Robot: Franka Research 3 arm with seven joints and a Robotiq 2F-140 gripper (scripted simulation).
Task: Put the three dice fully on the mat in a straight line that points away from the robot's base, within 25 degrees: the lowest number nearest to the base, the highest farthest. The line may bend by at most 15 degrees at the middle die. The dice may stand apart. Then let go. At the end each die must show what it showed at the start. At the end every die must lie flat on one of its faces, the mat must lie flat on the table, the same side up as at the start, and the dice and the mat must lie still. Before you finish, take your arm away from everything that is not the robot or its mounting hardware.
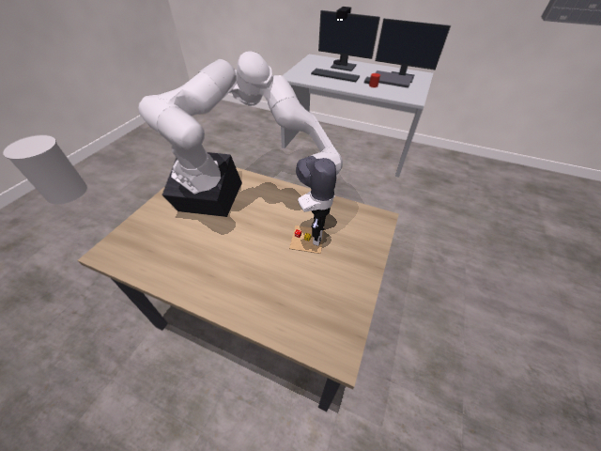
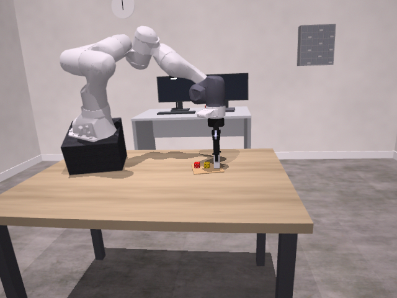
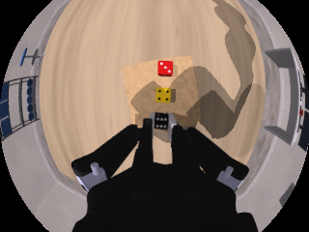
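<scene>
Now: the black die 2 cm below my hand. The rest, counted from my hand: yellow die 5 cm behind, 2 cm below; red die 10 cm behind, 2 cm below; tan mat 5 cm behind, 4 cm below.
</scene>
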